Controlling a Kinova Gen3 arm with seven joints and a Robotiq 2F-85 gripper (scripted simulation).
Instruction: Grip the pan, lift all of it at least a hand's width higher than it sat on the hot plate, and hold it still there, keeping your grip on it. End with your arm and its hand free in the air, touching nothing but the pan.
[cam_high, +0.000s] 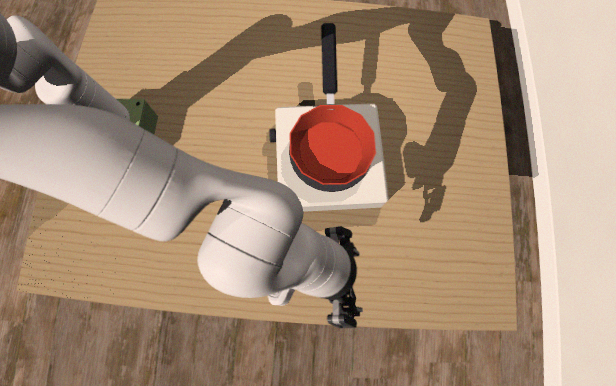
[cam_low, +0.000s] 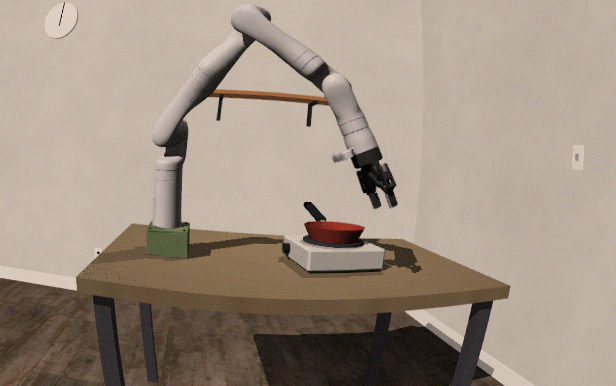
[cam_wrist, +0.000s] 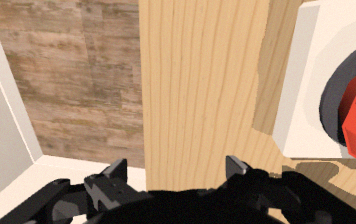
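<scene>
The pan lies 110 mm behind my hand, 330 mm to the left of it and 110 mm below it. Also, from my hand: hot plate: 110 mm behind, 260 mm to the left, 180 mm below.
</scene>
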